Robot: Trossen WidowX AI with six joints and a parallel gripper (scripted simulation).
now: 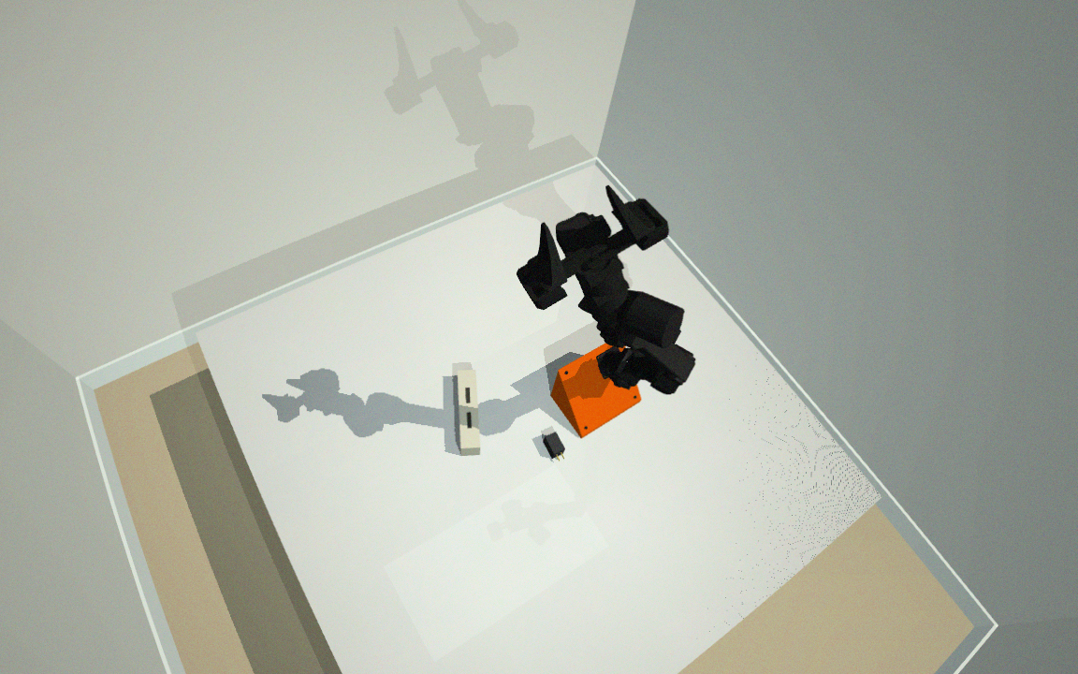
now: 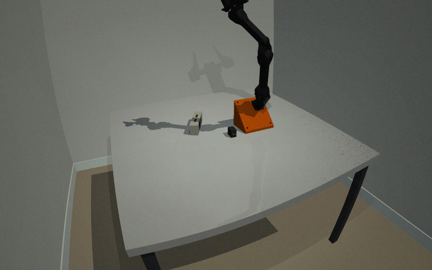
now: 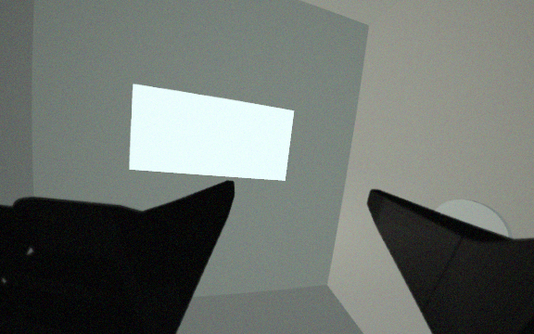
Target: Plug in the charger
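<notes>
Right now my gripper tip is 850 mm above the dark grey charger, 80 mm past it and 50 mm to the right of it.
</notes>
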